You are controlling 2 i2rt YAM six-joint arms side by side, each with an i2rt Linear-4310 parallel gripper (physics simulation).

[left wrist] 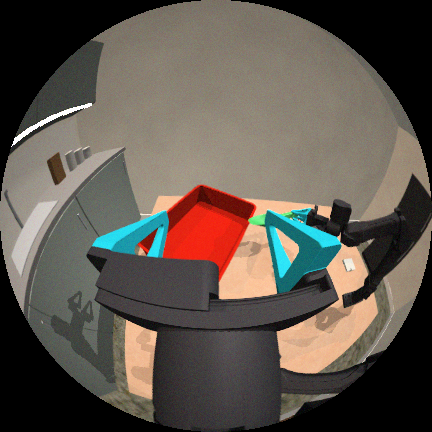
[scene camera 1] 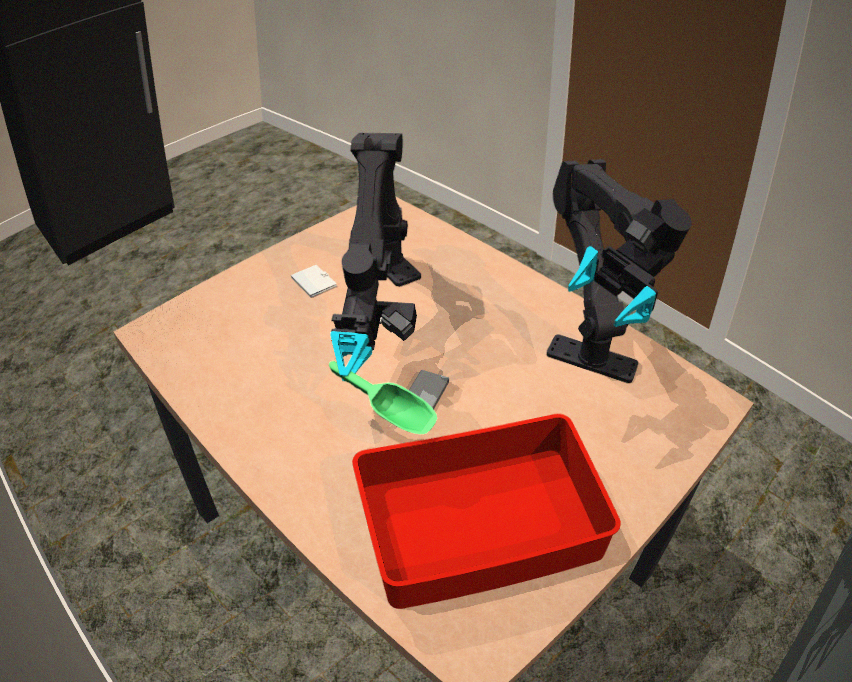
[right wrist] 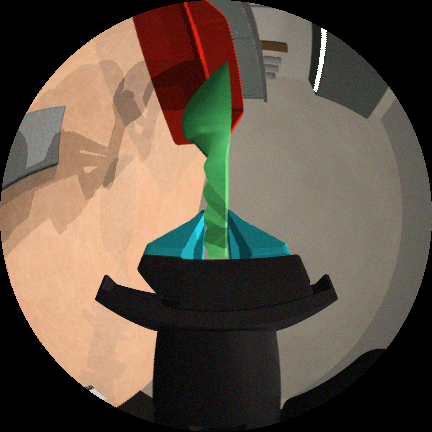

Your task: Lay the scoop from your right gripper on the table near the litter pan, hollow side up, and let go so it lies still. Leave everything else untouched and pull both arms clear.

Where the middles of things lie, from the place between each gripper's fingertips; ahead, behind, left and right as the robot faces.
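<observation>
Starting from my left hand, I find the red litter pan [scene camera 1: 451,516] 20 mm to the right of it, 230 mm ahead of it and 300 mm below it. The grey block [scene camera 1: 429,386] is 290 mm to the right of that same left hand, 30 mm ahead and 340 mm below, while the green scoop [scene camera 1: 392,402] is 270 mm to the right of it, 180 mm ahead and 220 mm below. The white notepad [scene camera 1: 313,280] is 730 mm to the right of my left hand, 90 mm behind it and 340 mm below it.
Measured from my right hand, the scoop is 20 mm behind, 70 mm to the left and 10 mm below. The block is 50 mm to the left of my right hand, 170 mm behind it and 120 mm below it, and the pan is 30 mm ahead of that hand, 320 mm to the left of it and 90 mm below it. As for the notepad, I see it 290 mm behind my right hand, 390 mm to the right and 130 mm below.
</observation>
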